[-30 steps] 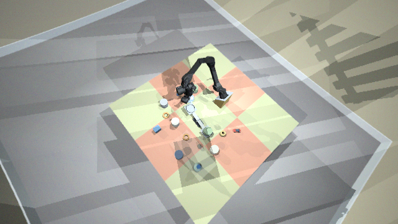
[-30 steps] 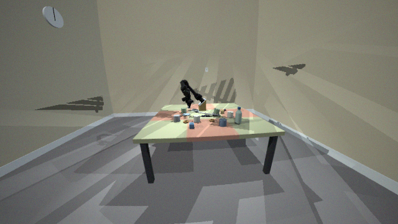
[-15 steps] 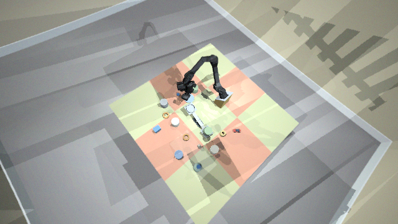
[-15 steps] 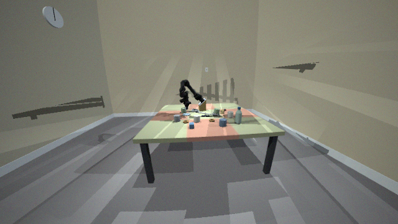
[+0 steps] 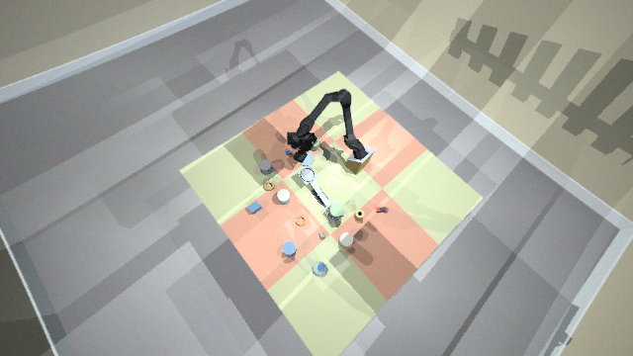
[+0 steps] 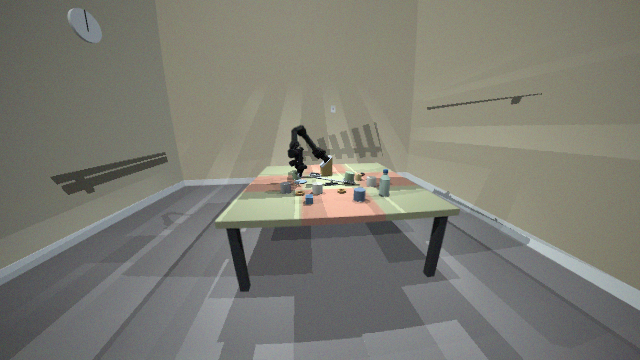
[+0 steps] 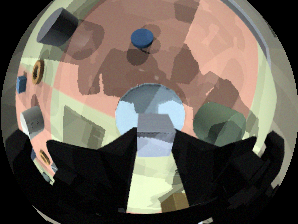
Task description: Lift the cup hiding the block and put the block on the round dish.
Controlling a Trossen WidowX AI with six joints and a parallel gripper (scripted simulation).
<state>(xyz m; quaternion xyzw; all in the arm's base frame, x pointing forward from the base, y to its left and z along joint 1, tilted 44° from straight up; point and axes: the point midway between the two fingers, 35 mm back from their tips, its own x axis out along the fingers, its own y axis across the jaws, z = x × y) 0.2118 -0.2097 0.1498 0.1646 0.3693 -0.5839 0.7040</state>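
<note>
Right now my gripper tip is 50 mm above the pale blue round dish. The rest, counted from my gripper tip: blue cube 430 mm ahead, 50 mm to the left, 30 mm below; grey cylinder 230 mm ahead, 80 mm to the right, 20 mm below; grey block right at my gripper tip.
</note>
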